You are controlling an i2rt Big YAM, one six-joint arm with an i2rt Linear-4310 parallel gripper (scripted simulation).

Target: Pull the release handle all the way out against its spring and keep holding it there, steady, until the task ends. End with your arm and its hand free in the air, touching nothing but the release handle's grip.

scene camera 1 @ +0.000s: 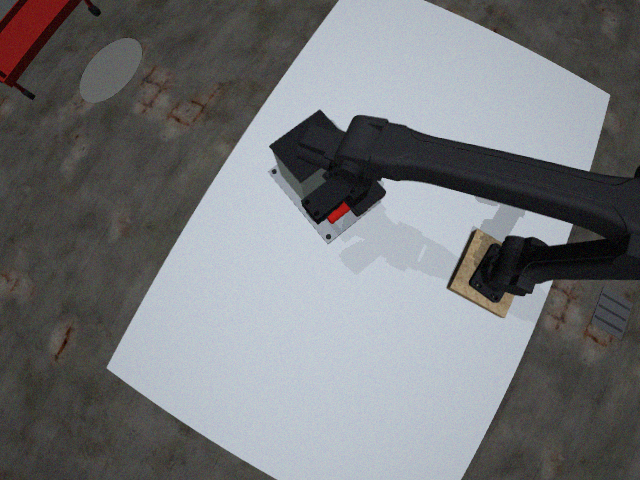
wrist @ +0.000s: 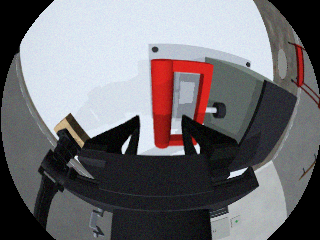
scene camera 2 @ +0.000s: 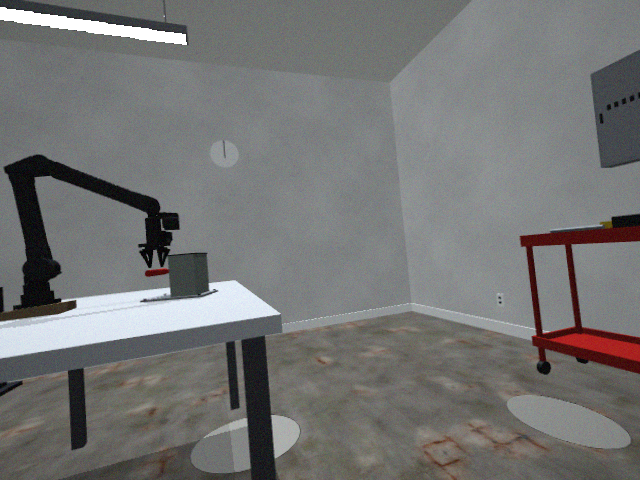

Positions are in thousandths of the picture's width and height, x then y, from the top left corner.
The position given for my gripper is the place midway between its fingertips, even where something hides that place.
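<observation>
Visible to me in the wrist view: a baseplate (wrist: 489, 215) and my gripper (wrist: 502, 498).
</observation>
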